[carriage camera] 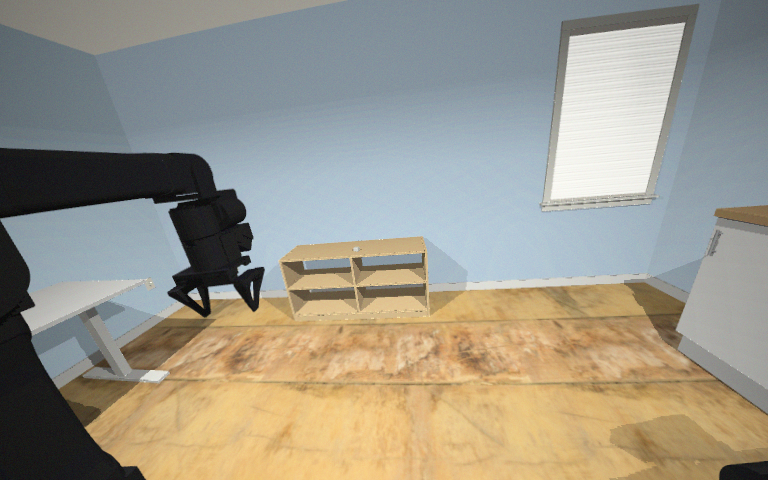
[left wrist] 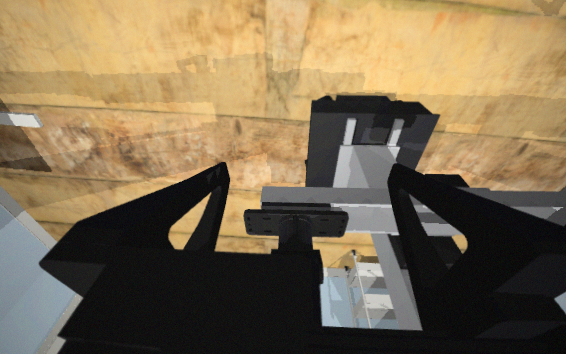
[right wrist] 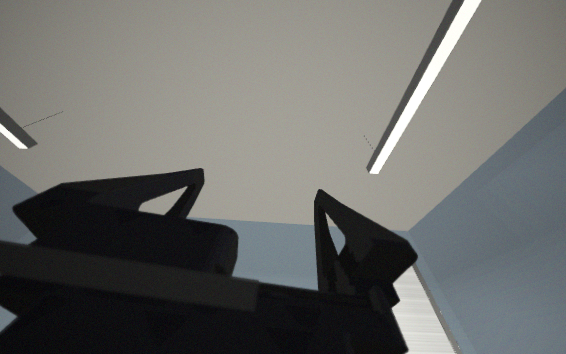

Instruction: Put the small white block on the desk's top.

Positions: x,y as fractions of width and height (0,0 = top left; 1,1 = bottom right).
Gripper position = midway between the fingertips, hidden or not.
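The left gripper is out of frame in the right wrist view, but you'd find that gripper in the carriage camera view (0.30,0.65) and in the left wrist view (0.54,0.48). As for the right gripper, it's out of frame in the carriage camera view, and it's out of frame in the left wrist view too. Where the right gripper does show is the right wrist view (0.46,0.52).
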